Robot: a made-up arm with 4 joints. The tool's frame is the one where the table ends. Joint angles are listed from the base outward.
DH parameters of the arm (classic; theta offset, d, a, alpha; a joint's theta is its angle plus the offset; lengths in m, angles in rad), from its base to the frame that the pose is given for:
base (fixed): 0 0.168 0 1.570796
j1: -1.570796 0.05 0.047 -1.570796
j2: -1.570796 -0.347 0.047 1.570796
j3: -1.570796 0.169 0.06 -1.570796
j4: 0 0.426 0.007 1.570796
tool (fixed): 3.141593 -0.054 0 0
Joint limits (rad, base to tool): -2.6..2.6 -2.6..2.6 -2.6..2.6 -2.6..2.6
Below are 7 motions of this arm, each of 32 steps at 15 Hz.
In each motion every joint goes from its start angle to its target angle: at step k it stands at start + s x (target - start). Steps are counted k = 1, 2, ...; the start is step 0. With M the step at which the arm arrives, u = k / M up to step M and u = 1 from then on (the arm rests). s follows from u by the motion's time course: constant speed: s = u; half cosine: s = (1 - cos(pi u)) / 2; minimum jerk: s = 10 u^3 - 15 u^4 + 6 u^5.
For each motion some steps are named. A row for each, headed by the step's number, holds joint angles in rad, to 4 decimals.
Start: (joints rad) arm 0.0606 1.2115 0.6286 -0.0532
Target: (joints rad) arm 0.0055 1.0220 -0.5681 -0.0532
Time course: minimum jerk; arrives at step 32
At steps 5, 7, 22, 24, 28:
5: 0.0590 1.2059 0.5930 -0.0532
7: 0.0566 1.1976 0.5408 -0.0532
22: 0.0154 1.0561 -0.3527 -0.0532
24: 0.0112 1.0416 -0.4442 -0.0532
28: 0.0064 1.0250 -0.5489 -0.0532

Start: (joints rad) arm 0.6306 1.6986 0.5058 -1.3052
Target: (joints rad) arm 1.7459 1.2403 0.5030 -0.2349
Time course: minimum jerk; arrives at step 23
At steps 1, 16, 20, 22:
1: 0.6315 1.6982 0.5058 -1.3044
16: 1.5575 1.3177 0.5035 -0.4157
20: 1.7257 1.2486 0.5031 -0.2542
22: 1.7450 1.2407 0.5030 -0.2357

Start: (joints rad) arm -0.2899 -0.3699 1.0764 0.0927
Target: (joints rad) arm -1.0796 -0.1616 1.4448 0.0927
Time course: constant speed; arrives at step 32
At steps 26, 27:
26: -0.9315 -0.2007 1.3757 0.0927
27: -0.9562 -0.1941 1.3872 0.0927

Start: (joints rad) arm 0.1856 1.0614 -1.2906 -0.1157
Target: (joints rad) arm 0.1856 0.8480 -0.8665 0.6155
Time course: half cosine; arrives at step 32
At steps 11, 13, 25, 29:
11: 0.1856 1.0050 -1.1785 0.0776
13: 0.1856 0.9857 -1.1401 0.1438
25: 0.1856 0.8722 -0.9146 0.5325
29: 0.1856 0.8526 -0.8756 0.5998

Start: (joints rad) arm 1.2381 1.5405 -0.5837 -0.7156
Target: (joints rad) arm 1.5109 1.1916 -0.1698 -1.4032
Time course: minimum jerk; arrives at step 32
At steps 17, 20, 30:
17: 1.3904 1.3457 -0.3526 -1.0996
20: 1.4358 1.2876 -0.2837 -1.2140
30: 1.5103 1.1924 -0.1707 -1.4017

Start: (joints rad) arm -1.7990 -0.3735 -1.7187 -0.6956
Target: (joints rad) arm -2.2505 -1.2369 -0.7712 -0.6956
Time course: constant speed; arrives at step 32
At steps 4, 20, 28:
4: -1.8554 -0.4814 -1.6003 -0.6956
20: -2.0812 -0.9131 -1.1265 -0.6956
28: -2.1941 -1.1290 -0.8896 -0.6956

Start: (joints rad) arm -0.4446 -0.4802 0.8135 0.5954
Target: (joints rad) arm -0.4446 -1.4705 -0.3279 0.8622
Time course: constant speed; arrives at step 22
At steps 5, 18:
5: -0.4446 -0.7053 0.5541 0.6560
18: -0.4446 -1.2904 -0.1204 0.8137

